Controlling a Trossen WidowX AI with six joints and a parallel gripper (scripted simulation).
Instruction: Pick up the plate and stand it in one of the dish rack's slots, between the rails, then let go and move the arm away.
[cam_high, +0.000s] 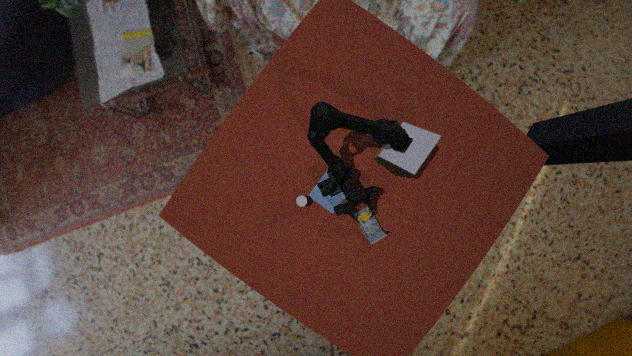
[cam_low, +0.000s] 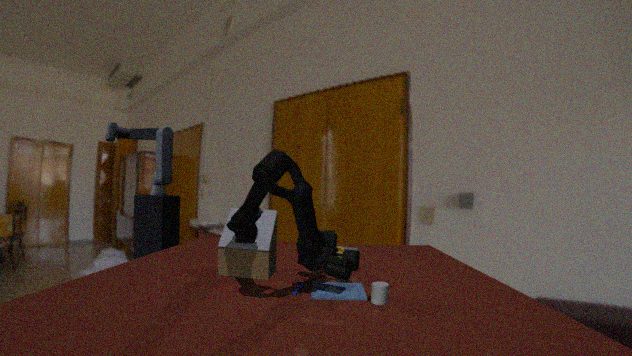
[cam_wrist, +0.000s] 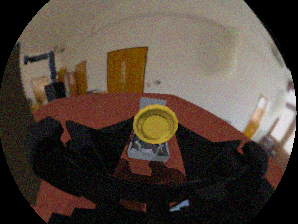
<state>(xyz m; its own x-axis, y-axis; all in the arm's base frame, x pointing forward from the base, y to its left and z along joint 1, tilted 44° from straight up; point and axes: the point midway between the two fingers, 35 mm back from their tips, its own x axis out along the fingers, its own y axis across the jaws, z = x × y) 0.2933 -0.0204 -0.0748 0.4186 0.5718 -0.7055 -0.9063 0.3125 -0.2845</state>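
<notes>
Now: gripper tip 10 mm short of the grey dish rack, 30 mm to the right of it and 50 mm above it. Also, from my gripper tip: yellow plate: 10 mm to the right; then blue spoon: 130 mm behind, 170 mm to the right, 70 mm below; then light blue mat: 10 mm behind, 170 mm to the right, 70 mm below.
</notes>
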